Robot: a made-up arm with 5 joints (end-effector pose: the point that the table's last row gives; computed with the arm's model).
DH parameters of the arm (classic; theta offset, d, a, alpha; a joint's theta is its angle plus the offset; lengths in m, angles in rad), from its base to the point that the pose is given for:
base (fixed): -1.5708 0.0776 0 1.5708
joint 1: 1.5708 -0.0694 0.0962 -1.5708
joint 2: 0 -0.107 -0.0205 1.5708
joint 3: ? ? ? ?
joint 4: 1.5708 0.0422 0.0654 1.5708
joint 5: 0 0.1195 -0.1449 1.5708
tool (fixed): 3.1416 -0.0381 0 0
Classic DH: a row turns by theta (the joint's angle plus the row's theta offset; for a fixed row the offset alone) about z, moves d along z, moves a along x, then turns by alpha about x.
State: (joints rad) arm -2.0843 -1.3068 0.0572 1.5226 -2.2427
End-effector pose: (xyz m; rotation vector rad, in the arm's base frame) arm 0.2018 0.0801 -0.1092 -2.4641 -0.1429 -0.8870
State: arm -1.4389 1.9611 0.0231 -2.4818 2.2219
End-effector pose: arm 0.0451 0.1287 -0.2953 -2.2072 -0.7553 0.9882
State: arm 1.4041 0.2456 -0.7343 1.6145 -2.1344
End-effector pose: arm 0.0043 -0.0905 0.1383 1.3096 1.0048 -1.4798
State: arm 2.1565 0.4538 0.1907 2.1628 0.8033
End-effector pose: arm 0.0581 0.3349 0.2731 1.7586 1.8285 0.4810
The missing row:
joint 3: -1.5708 -0.0912 0.2671 1.5708
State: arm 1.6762 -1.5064 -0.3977 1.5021 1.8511
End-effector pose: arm 0.0686 0.0988 0.4082 -0.0722 -3.0133 0.2514
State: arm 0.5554 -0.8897 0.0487 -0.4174 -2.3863
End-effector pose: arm 0.1309 -0.4858 0.3724 -0.8995 1.4502 -0.5031
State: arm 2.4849 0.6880 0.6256 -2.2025 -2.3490
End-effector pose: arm 0.3603 0.3507 0.3809 -0.0126 -1.2781 0.5853
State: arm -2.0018 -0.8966 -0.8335 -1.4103 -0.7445
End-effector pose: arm 0.4627 0.0208 -0.0940 1.0579 -1.6551 0.1771
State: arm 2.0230 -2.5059 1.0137 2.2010 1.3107
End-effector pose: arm -0.0403 -0.0019 0.2341 -1.7871 2.3287 0.6387
